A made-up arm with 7 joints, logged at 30 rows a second.
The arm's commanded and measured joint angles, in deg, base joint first. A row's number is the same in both.
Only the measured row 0 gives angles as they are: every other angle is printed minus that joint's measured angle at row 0.
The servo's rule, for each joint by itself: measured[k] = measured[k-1] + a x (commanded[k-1-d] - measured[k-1]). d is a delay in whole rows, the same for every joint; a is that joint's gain. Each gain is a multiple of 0.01, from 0.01 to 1. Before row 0 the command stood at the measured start. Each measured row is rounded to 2 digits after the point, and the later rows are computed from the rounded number. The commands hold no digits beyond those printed.
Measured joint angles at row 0: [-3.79 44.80 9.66 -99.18 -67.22 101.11 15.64]
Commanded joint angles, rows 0 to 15: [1.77 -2.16 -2.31 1.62 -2.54 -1.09 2.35]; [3.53 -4.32 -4.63 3.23 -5.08 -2.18 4.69]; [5.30 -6.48 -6.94 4.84 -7.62 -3.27 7.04]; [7.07 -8.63 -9.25 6.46 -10.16 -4.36 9.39]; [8.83 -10.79 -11.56 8.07 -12.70 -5.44 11.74]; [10.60 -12.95 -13.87 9.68 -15.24 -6.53 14.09]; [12.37 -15.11 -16.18 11.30 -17.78 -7.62 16.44]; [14.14 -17.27 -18.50 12.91 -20.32 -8.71 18.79]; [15.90 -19.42 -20.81 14.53 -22.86 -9.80 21.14]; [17.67 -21.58 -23.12 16.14 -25.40 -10.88 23.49]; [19.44 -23.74 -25.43 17.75 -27.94 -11.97 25.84]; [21.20 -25.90 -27.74 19.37 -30.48 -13.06 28.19]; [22.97 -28.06 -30.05 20.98 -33.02 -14.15 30.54]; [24.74 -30.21 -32.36 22.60 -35.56 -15.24 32.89]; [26.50 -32.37 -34.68 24.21 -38.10 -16.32 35.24]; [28.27 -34.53 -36.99 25.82 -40.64 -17.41 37.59]
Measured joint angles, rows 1 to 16: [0.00 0.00 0.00 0.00 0.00 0.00 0.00]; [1.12 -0.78 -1.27 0.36 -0.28 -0.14 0.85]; [2.64 -2.05 -3.12 0.99 -0.81 -0.41 2.23]; [4.32 -3.64 -5.22 1.84 -1.56 -0.78 3.96]; [6.05 -5.44 -7.44 2.86 -2.51 -1.25 5.91]; [7.80 -7.37 -9.71 4.01 -3.63 -1.79 8.01]; [9.56 -9.38 -12.00 5.26 -4.91 -2.41 10.20]; [11.33 -11.44 -14.30 6.59 -6.33 -3.09 12.45]; [13.10 -13.54 -16.61 7.98 -7.87 -3.82 14.73]; [14.86 -15.66 -18.92 9.42 -9.52 -4.60 17.04]; [16.63 -17.79 -21.23 10.90 -11.27 -5.42 19.36]; [18.40 -19.93 -23.54 12.41 -13.10 -6.27 21.69]; [20.16 -22.08 -25.85 13.94 -15.01 -7.15 24.03]; [21.93 -24.23 -28.16 15.49 -16.99 -8.06 26.37]; [23.70 -26.38 -30.47 17.05 -19.03 -8.99 28.72]; [25.46 -28.54 -32.79 18.63 -21.13 -9.94 31.07]
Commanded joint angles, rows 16 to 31: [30.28 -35.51 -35.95 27.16 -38.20 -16.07 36.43]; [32.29 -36.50 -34.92 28.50 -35.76 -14.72 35.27]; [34.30 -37.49 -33.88 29.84 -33.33 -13.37 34.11]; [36.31 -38.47 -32.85 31.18 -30.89 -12.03 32.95]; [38.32 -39.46 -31.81 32.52 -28.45 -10.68 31.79]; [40.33 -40.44 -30.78 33.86 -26.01 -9.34 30.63]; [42.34 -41.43 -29.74 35.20 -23.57 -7.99 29.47]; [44.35 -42.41 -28.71 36.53 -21.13 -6.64 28.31]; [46.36 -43.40 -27.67 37.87 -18.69 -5.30 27.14]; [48.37 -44.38 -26.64 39.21 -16.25 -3.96 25.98]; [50.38 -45.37 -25.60 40.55 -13.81 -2.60 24.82]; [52.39 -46.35 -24.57 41.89 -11.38 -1.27 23.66]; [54.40 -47.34 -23.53 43.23 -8.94 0.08 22.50]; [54.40 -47.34 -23.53 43.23 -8.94 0.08 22.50]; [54.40 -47.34 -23.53 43.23 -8.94 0.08 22.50]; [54.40 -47.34 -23.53 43.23 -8.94 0.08 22.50]
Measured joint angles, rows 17 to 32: [27.23 -30.70 -35.10 20.21 -23.28 -10.91 33.42]; [29.15 -32.43 -35.57 21.74 -24.92 -11.58 34.50]; [31.13 -33.90 -35.21 23.23 -26.11 -11.99 34.78]; [33.13 -35.19 -34.48 24.68 -26.90 -12.17 34.54]; [35.13 -36.37 -33.58 26.11 -27.34 -12.15 33.97]; [37.14 -37.48 -32.61 27.52 -27.46 -11.96 33.19]; [39.15 -38.55 -31.60 28.91 -27.30 -11.62 32.27]; [41.16 -39.59 -30.58 30.29 -26.89 -11.15 31.26]; [43.17 -40.61 -29.55 31.66 -26.26 -10.56 30.20]; [45.18 -41.61 -28.52 33.03 -25.43 -9.88 29.10]; [47.19 -42.61 -27.49 34.39 -24.42 -9.11 27.98]; [49.20 -43.60 -26.45 35.75 -23.25 -8.26 26.84]; [51.21 -44.59 -25.42 37.10 -21.94 -7.35 25.70]; [53.22 -45.58 -24.38 38.45 -20.51 -6.38 24.55]; [53.96 -46.21 -23.91 39.50 -19.24 -5.54 23.81]; [54.24 -46.62 -23.70 40.32 -18.11 -4.81 23.34]
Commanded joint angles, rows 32 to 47: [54.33 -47.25 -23.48 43.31 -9.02 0.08 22.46]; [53.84 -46.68 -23.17 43.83 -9.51 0.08 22.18]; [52.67 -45.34 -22.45 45.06 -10.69 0.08 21.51]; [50.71 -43.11 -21.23 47.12 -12.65 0.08 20.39]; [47.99 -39.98 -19.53 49.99 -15.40 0.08 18.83]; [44.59 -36.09 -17.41 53.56 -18.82 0.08 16.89]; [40.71 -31.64 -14.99 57.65 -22.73 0.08 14.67]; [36.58 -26.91 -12.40 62.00 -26.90 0.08 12.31]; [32.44 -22.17 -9.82 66.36 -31.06 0.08 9.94]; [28.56 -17.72 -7.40 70.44 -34.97 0.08 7.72]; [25.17 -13.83 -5.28 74.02 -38.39 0.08 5.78]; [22.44 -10.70 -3.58 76.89 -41.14 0.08 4.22]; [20.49 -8.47 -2.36 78.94 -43.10 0.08 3.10]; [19.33 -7.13 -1.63 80.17 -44.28 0.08 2.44]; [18.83 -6.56 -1.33 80.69 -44.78 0.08 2.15]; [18.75 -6.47 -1.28 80.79 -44.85 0.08 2.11]
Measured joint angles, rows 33 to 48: [54.34 -46.88 -23.61 40.96 -17.10 -4.17 23.04]; [54.33 -47.01 -23.54 41.48 -16.21 -3.62 22.83]; [54.02 -46.89 -23.34 42.00 -15.47 -3.14 22.60]; [53.17 -46.33 -22.85 42.67 -14.94 -2.72 22.21]; [51.62 -45.17 -21.96 43.65 -14.69 -2.36 21.55]; [49.33 -43.30 -20.62 45.04 -14.77 -2.04 20.57]; [46.34 -40.70 -18.85 46.91 -15.22 -1.76 19.25]; [42.79 -37.44 -16.73 49.27 -16.05 -1.52 17.60]; [38.88 -33.65 -14.35 52.07 -17.24 -1.31 15.70]; [34.82 -29.52 -11.86 55.21 -18.76 -1.13 13.63]; [30.88 -25.27 -9.41 58.56 -20.54 -0.97 11.50]; [27.28 -21.15 -7.14 61.96 -22.50 -0.83 9.44]; [24.23 -17.39 -5.18 65.24 -24.55 -0.71 7.56]; [21.87 -14.18 -3.63 68.25 -26.59 -0.61 5.95]; [20.27 -11.64 -2.53 70.87 -28.54 -0.52 4.69]; [19.36 -9.81 -1.87 73.03 -30.33 -0.44 3.78]
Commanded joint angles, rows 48 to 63: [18.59 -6.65 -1.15 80.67 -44.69 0.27 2.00]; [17.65 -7.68 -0.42 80.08 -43.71 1.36 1.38]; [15.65 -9.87 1.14 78.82 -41.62 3.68 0.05]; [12.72 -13.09 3.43 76.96 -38.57 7.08 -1.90]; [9.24 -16.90 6.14 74.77 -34.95 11.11 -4.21]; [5.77 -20.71 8.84 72.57 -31.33 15.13 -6.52]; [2.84 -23.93 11.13 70.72 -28.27 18.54 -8.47]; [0.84 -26.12 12.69 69.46 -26.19 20.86 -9.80]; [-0.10 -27.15 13.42 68.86 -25.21 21.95 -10.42]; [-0.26 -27.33 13.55 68.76 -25.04 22.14 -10.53]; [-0.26 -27.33 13.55 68.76 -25.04 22.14 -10.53]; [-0.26 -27.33 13.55 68.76 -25.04 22.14 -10.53]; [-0.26 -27.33 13.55 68.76 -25.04 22.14 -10.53]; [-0.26 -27.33 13.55 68.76 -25.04 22.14 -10.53]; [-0.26 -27.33 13.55 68.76 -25.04 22.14 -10.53]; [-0.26 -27.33 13.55 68.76 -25.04 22.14 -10.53]
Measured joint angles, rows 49 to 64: [18.98 -8.61 -1.55 74.74 -31.93 -0.37 3.18]; [18.73 -7.90 -1.33 76.04 -33.33 -0.29 2.76]; [18.05 -7.82 -0.83 76.93 -34.47 -0.08 2.26]; [16.54 -8.56 0.25 77.35 -35.26 0.41 1.46]; [14.13 -10.19 2.00 77.26 -35.62 1.28 0.25]; [11.05 -12.61 4.28 76.71 -35.55 2.56 -1.36]; [7.72 -15.53 6.79 75.80 -35.09 4.19 -3.22]; [4.65 -18.55 9.18 74.68 -34.34 6.06 -5.11]; [2.25 -21.28 11.11 73.53 -33.44 7.98 -6.80]; [0.77 -23.39 12.38 72.50 -32.53 9.80 -8.10]; [0.12 -24.81 13.02 71.68 -31.71 11.40 -8.97]; [-0.12 -25.72 13.31 71.04 -30.98 12.80 -9.53]; [-0.21 -26.30 13.44 70.54 -30.33 14.01 -9.89]; [-0.24 -26.67 13.50 70.15 -29.75 15.07 -10.12]; [-0.25 -26.91 13.53 69.84 -29.23 15.99 -10.27]; [-0.26 -27.06 13.54 69.60 -28.77 16.79 -10.36]
